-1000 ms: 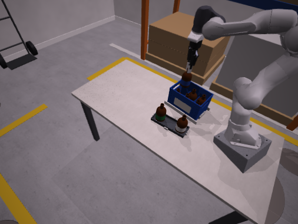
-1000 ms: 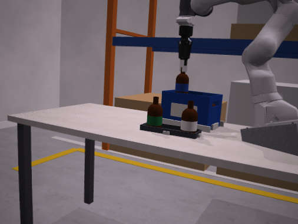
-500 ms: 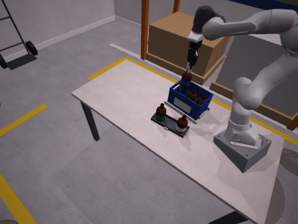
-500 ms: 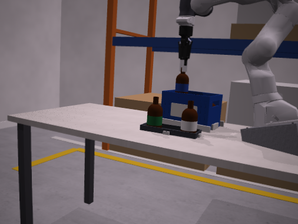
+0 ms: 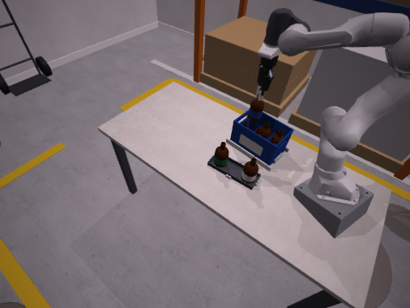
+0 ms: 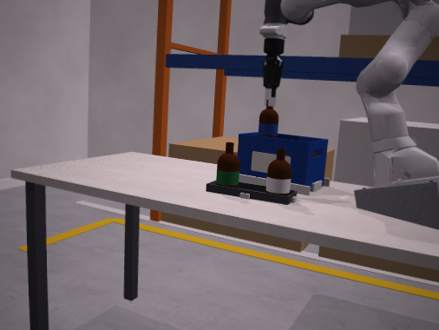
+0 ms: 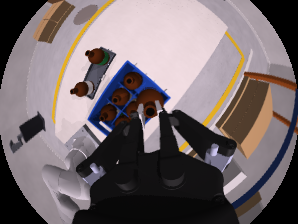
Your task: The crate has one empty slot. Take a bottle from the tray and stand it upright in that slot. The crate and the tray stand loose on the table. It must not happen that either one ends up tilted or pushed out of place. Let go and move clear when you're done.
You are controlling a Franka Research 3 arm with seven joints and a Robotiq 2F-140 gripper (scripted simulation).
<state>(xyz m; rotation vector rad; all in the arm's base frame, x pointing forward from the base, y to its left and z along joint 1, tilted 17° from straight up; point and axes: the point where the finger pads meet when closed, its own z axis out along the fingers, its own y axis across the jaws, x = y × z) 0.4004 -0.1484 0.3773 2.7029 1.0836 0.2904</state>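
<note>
My hand is 80 mm past the blue crate, 60 mm to the right of it and 230 mm above it. Also, from my hand: tray (50 mm behind, 300 mm to the left, 300 mm below).
</note>
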